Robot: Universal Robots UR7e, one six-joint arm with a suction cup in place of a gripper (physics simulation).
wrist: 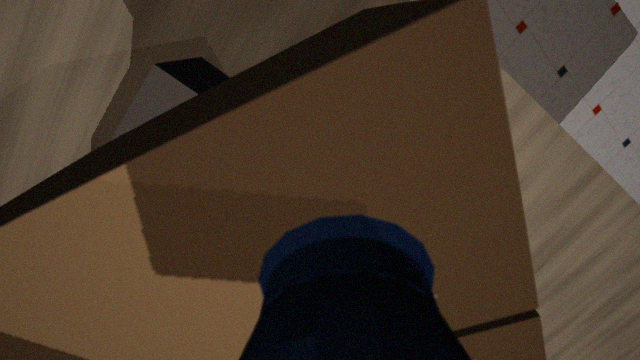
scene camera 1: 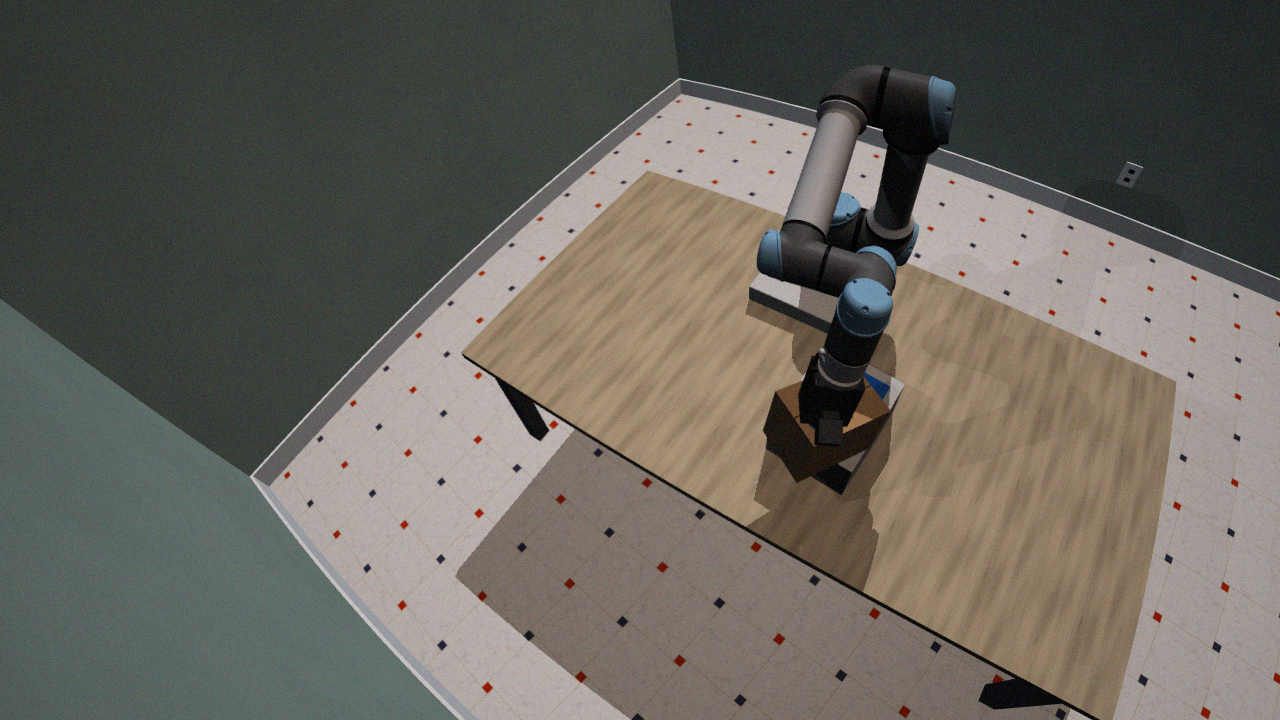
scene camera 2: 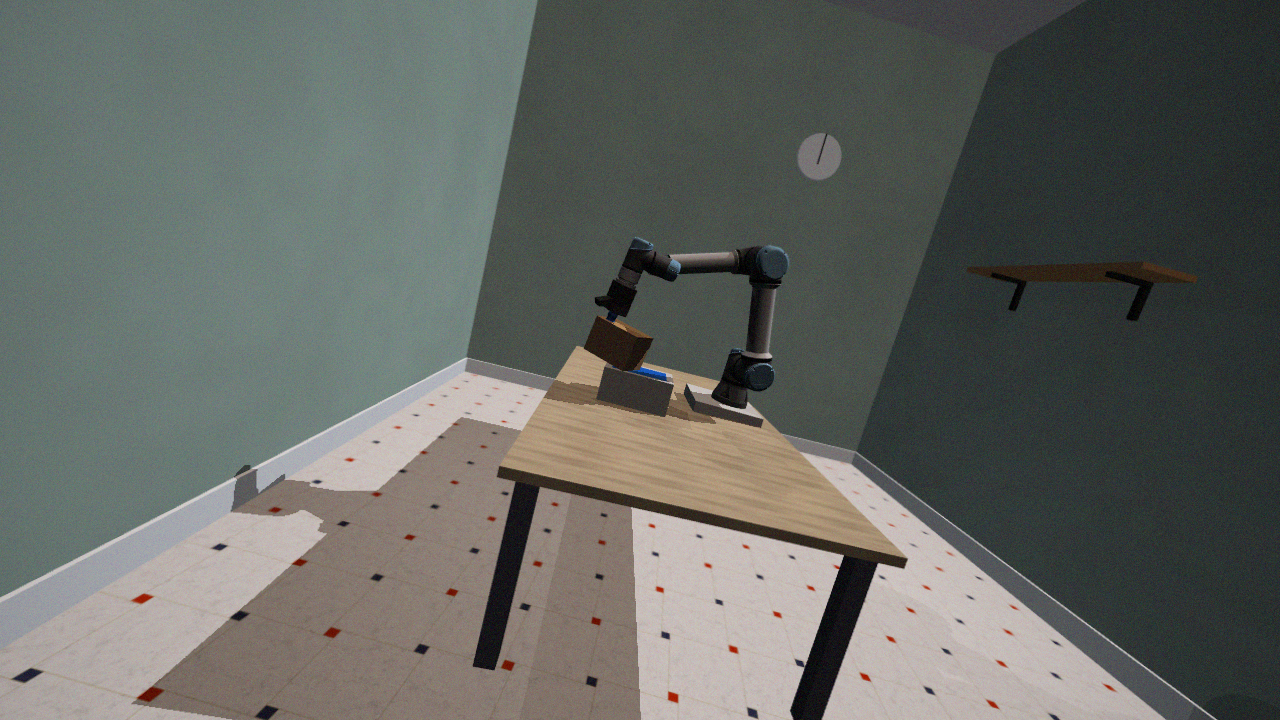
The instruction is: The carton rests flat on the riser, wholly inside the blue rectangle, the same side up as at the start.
My suction cup (wrist: 345, 280) is stuck to a brown carton (scene camera 1: 793, 441), which still rests on a grey riser (scene camera 2: 648, 390).
The brown carton is seen too in the wrist view (wrist: 157, 237) and in scene camera 2 (scene camera 2: 624, 347). The grey riser shows as well in scene camera 1 (scene camera 1: 837, 477).
